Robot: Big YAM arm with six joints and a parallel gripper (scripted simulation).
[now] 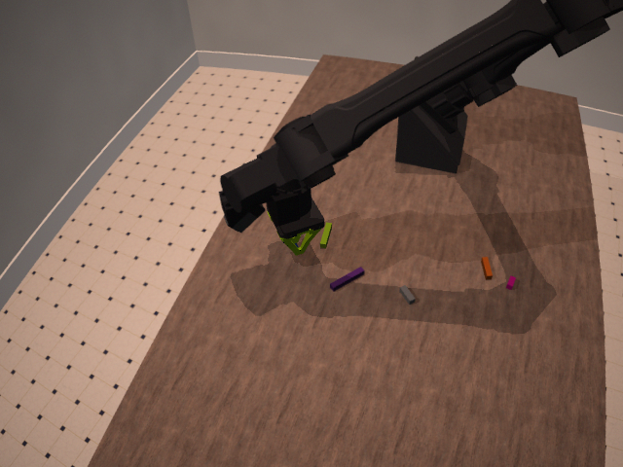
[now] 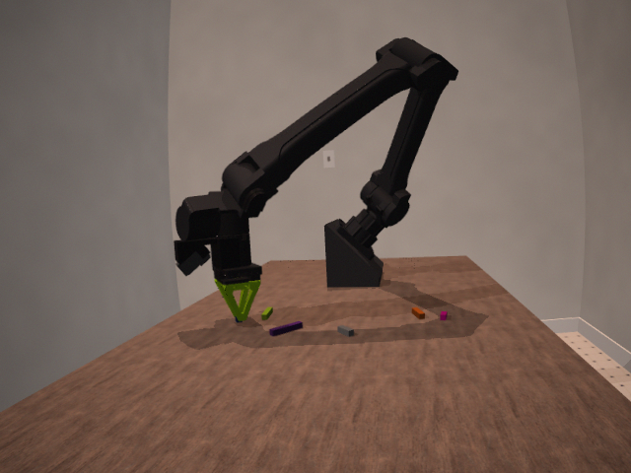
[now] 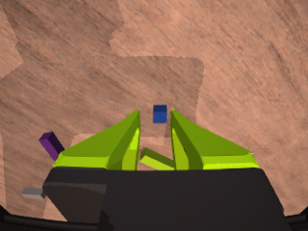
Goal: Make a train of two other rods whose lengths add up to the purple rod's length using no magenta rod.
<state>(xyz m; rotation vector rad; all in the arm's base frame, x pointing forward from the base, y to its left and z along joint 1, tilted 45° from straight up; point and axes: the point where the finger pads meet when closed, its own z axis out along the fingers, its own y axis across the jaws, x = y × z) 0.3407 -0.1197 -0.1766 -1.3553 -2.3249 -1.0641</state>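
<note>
My hand is 1 cm above the blue rod. From my hand the other things lie so: grey rod 19 cm to the left, 7 cm ahead, 1 cm below; purple rod 9 cm to the left, 5 cm ahead, 1 cm below; lime rod 4 cm to the left, 4 cm behind, 1 cm below.
</note>
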